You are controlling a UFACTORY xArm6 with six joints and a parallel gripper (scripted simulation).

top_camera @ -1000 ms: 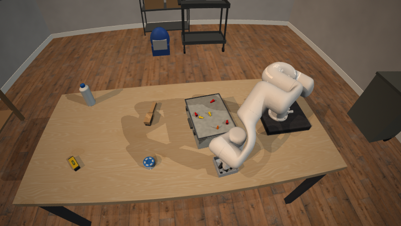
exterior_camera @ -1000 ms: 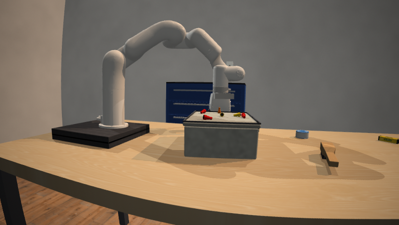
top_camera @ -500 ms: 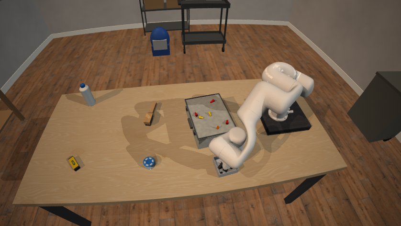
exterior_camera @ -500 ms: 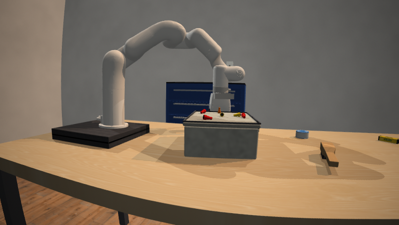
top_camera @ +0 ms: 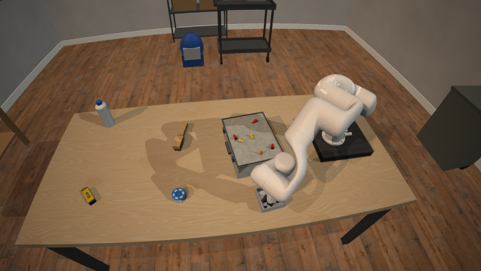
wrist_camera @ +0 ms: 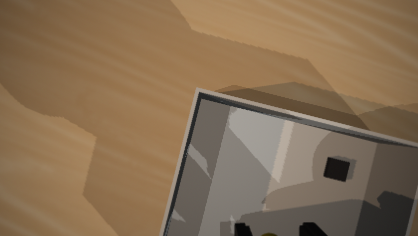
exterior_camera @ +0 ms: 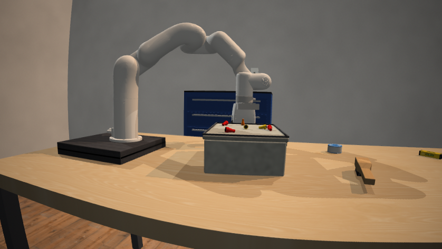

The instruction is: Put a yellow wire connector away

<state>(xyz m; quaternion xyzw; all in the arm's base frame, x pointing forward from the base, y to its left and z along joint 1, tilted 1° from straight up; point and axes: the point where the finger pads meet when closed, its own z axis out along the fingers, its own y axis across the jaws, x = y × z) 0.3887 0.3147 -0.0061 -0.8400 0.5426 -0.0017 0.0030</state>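
Right now the yellow wire connector is 2 cm below my hand. The rest, counted from my hand: grey tool case (29 cm to the right, 6 cm ahead, 5 cm above); then steel junction box (3 cm below, 2 cm to the right, 1 cm ahead); then orange wire connector (19 cm to the right, 8 cm above, 3 cm ahead).
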